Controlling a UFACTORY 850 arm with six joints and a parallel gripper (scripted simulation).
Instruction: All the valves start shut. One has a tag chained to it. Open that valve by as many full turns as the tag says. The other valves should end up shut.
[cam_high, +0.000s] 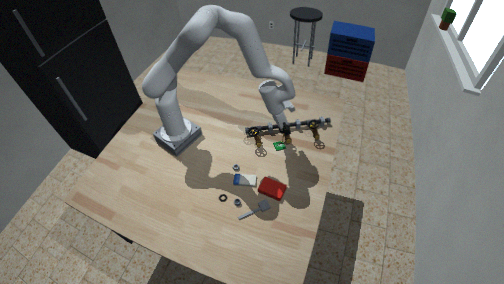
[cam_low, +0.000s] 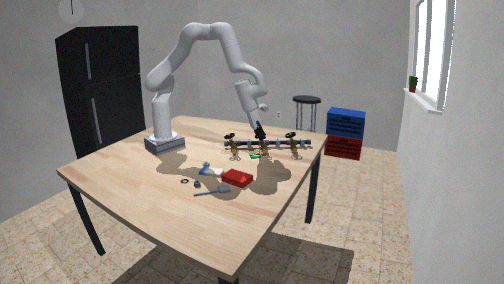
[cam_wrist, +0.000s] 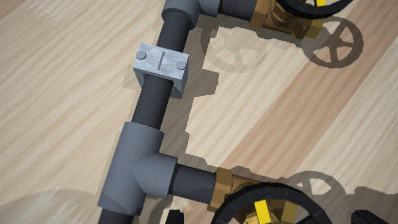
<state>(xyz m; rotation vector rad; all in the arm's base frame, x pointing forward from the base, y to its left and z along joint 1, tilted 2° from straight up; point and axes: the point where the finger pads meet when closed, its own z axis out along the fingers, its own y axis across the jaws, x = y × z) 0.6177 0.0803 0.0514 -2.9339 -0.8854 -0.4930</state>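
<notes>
Right now my hand is 3 cm past the green tag, 5 cm to the left of it and 10 cm above it. The rest, counted from my hand: grey scraper (6 cm behind, 44 cm to the right, 10 cm below); then red box (1 cm behind, 33 cm to the right, 9 cm below); then white block (15 cm behind, 30 cm to the right, 10 cm below).
</notes>
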